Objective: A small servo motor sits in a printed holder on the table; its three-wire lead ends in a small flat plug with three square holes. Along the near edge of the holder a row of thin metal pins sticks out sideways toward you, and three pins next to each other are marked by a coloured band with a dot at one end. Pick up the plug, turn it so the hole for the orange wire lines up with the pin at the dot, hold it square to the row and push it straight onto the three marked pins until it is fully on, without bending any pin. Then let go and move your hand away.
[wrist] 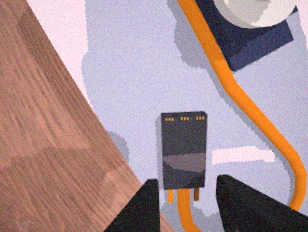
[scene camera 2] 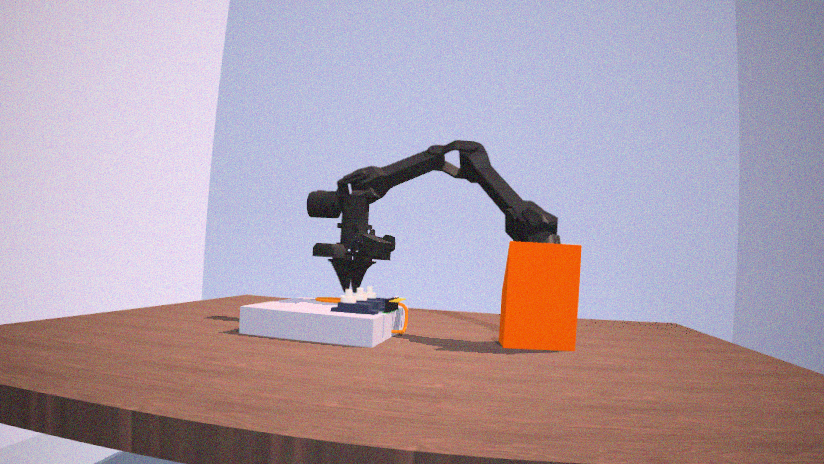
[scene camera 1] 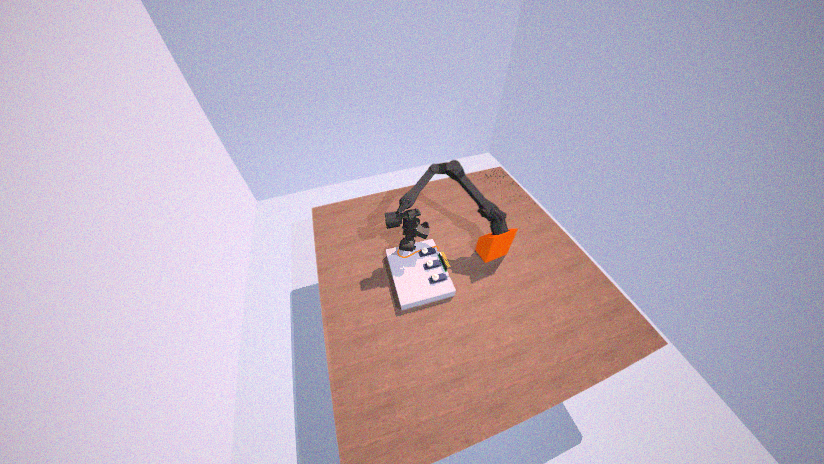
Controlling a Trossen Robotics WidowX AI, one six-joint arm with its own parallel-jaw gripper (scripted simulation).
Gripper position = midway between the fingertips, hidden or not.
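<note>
My gripper (scene camera 2: 350, 292) is there for me to see, and the wrist view (wrist: 187, 187) gives me the gripper as well.
</note>
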